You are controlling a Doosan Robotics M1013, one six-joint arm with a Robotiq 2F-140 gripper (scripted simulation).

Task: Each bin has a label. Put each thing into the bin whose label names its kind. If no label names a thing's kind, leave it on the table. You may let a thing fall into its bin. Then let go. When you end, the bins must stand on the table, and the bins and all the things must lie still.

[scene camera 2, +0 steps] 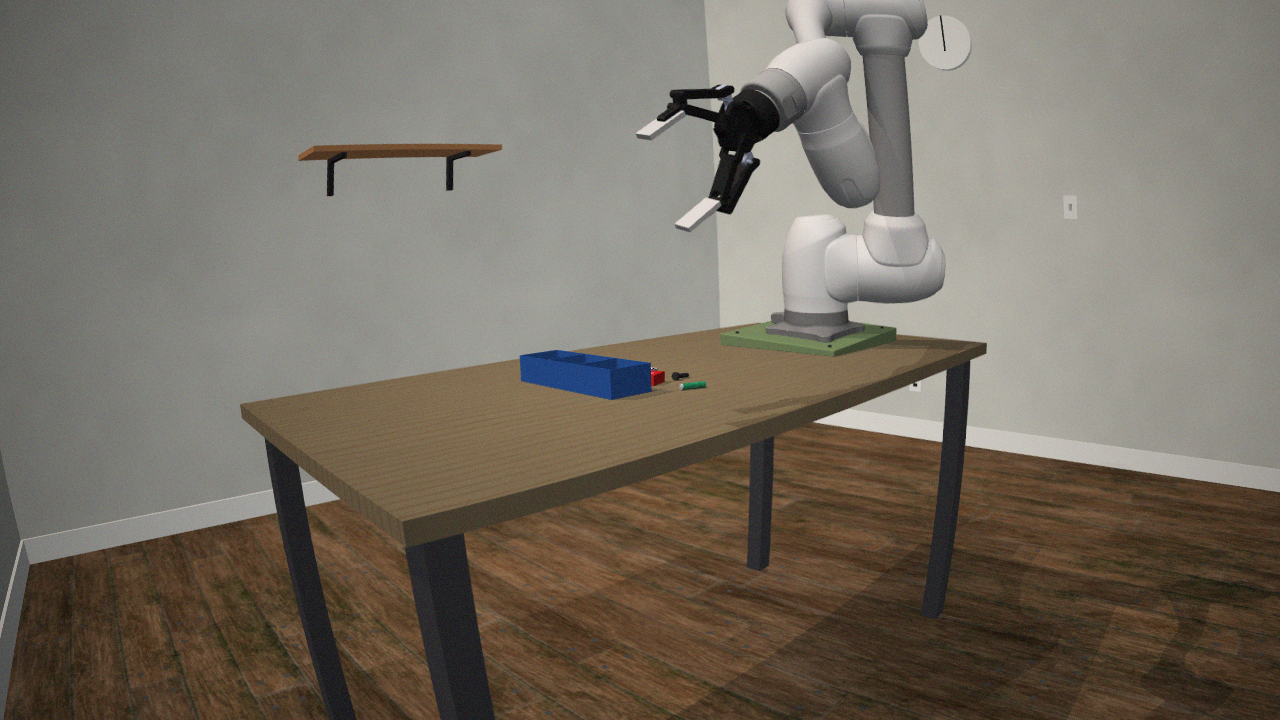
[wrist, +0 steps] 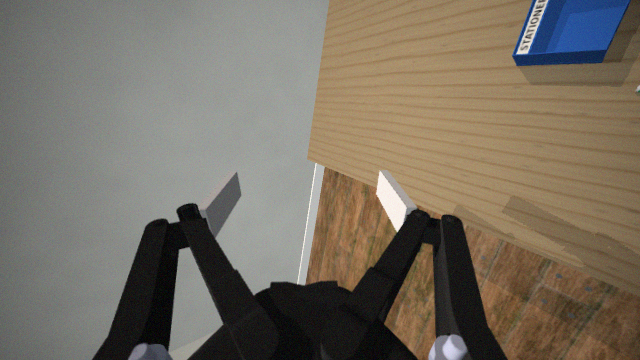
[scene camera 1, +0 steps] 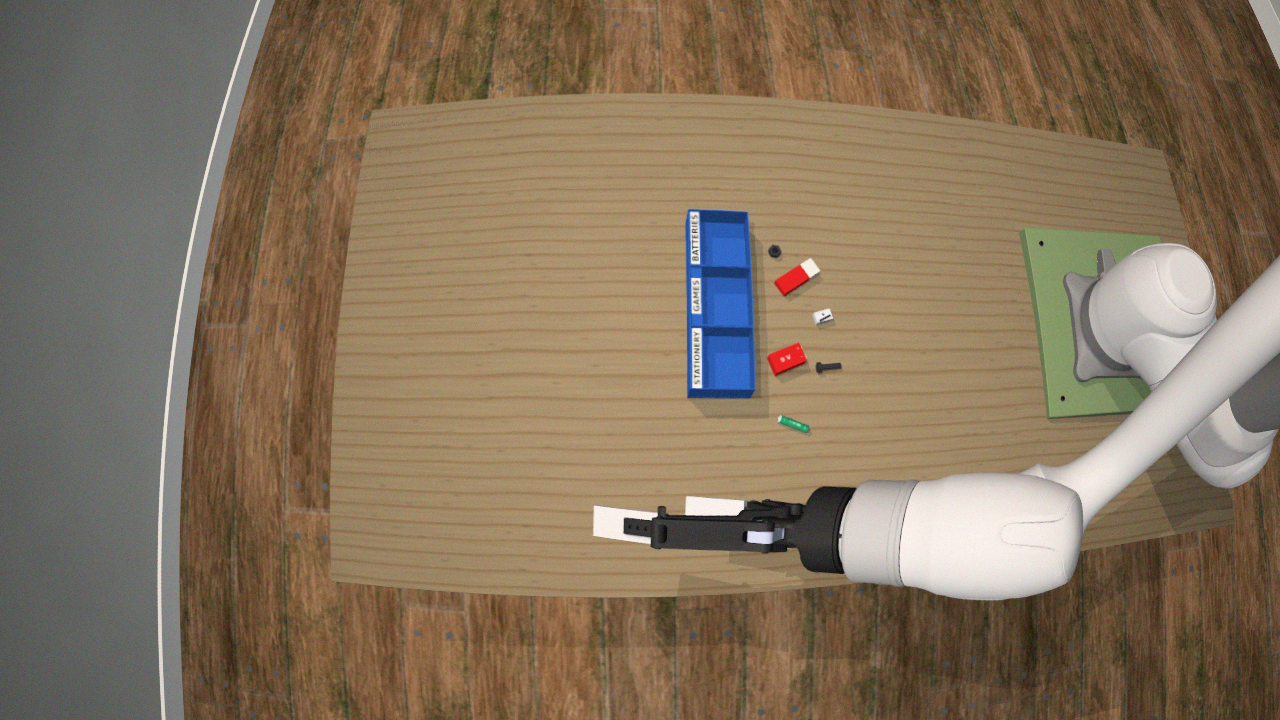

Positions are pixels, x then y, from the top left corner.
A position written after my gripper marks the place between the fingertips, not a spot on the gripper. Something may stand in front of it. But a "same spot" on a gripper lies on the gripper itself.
my gripper: scene camera 2; wrist 309, 182; scene camera 1
same spot on my gripper: (scene camera 1: 732, 529) = (scene camera 2: 711, 89)
